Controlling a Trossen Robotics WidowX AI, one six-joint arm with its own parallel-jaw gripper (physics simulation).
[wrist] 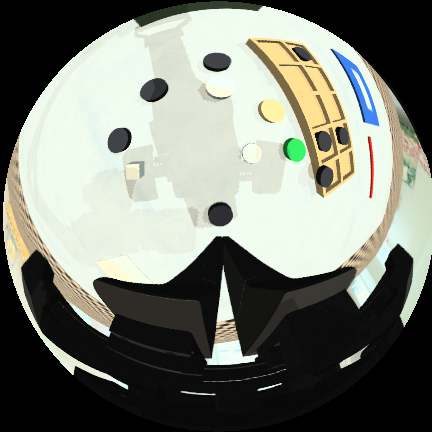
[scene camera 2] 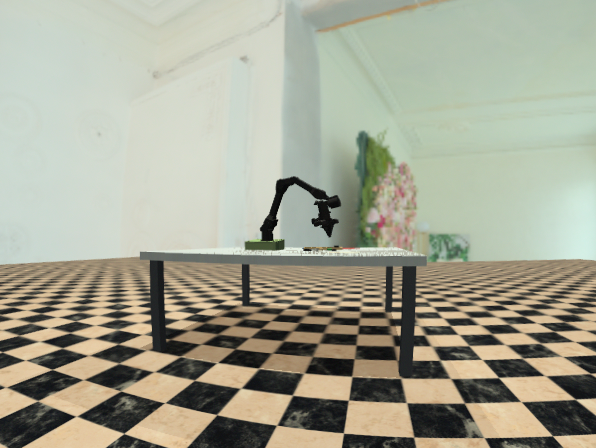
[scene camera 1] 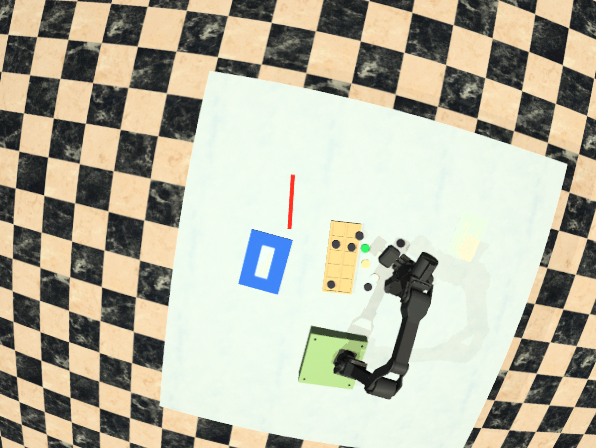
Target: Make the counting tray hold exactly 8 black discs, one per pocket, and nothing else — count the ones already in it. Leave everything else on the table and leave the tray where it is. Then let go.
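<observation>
The tan counting tray (scene camera 1: 348, 271) (wrist: 316, 107) has two columns of pockets. Black discs (scene camera 1: 335, 244) (scene camera 1: 351, 247) (scene camera 1: 331, 284) (wrist: 342, 136) (wrist: 323, 141) (wrist: 301, 53) lie in three pockets. Another black disc (scene camera 1: 359, 235) (wrist: 324, 176) overlaps the outer rim near one end. Loose black discs (scene camera 1: 400, 243) (scene camera 1: 368, 286) (wrist: 220, 214) (wrist: 217, 61) (wrist: 153, 90) (wrist: 119, 140) lie on the table; the arm hides some in the overhead view. My gripper (scene camera 2: 329, 236) (wrist: 221, 241) is shut and empty, raised above the table. One loose black disc shows just beyond its fingertips in the wrist view.
Beside the tray are a green disc (scene camera 1: 365, 248) (wrist: 295, 150), a yellow disc (scene camera 1: 365, 263) (wrist: 271, 110) and white discs (wrist: 220, 88) (wrist: 251, 153). A small pale block (wrist: 133, 171), a blue frame (scene camera 1: 247, 263) and a red strip (scene camera 1: 291, 201) also lie on the table.
</observation>
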